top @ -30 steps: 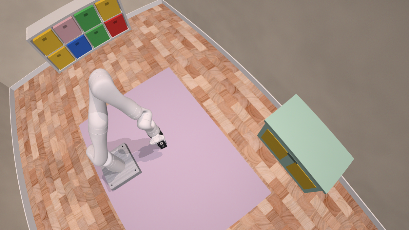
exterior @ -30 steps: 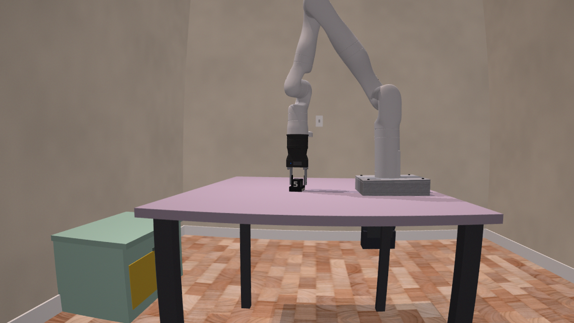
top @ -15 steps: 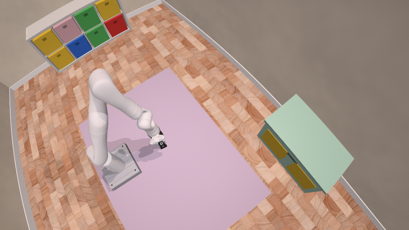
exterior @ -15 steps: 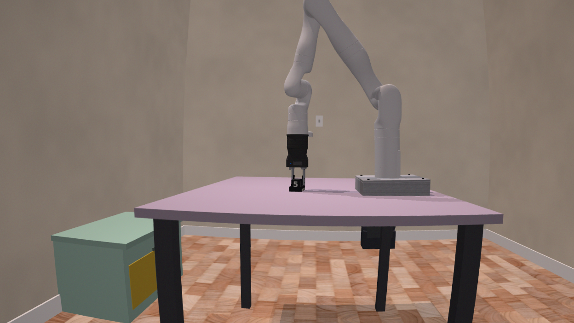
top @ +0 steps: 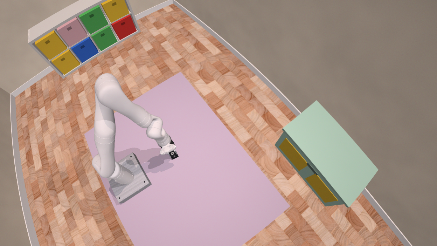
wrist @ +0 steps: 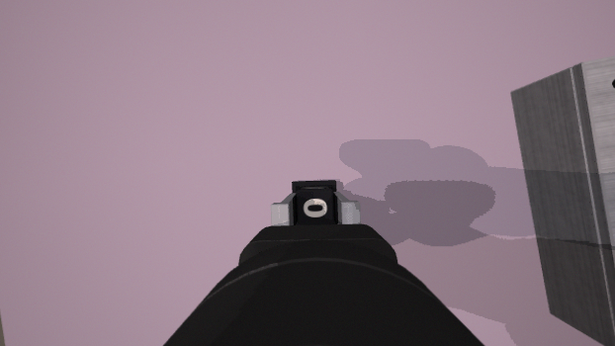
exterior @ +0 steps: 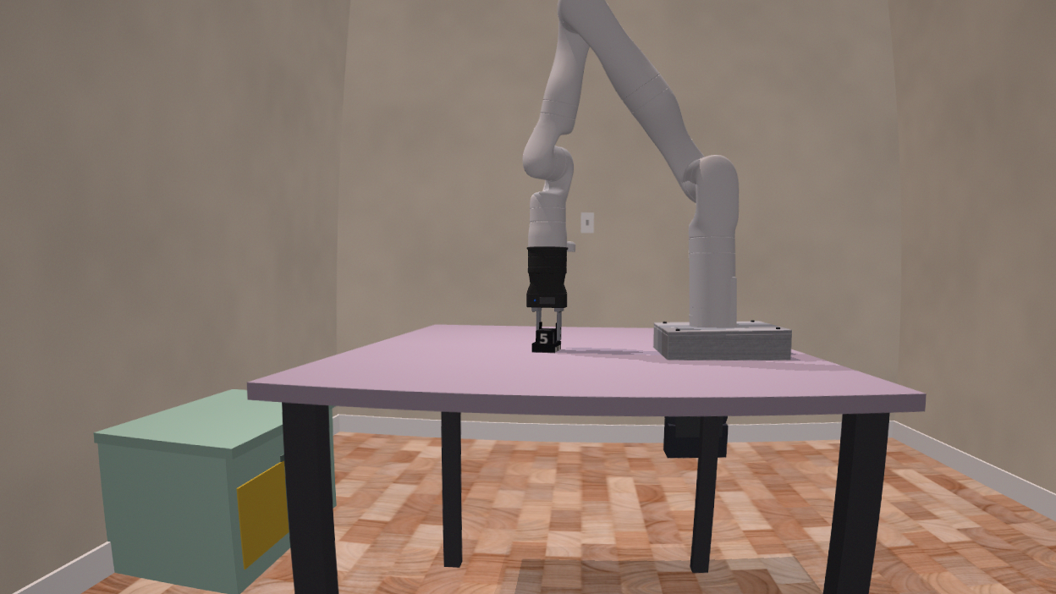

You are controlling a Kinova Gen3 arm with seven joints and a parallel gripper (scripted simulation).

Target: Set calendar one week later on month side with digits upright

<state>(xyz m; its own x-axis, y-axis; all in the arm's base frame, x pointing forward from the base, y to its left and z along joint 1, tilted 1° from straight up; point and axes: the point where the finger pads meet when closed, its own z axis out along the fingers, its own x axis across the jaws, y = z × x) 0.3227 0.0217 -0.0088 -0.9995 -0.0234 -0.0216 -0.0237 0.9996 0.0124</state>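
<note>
Right now my hand is 30 mm above the black calendar tray and 20 mm to the right of it. Also, from my hand: cube: 10 mm below.
</note>
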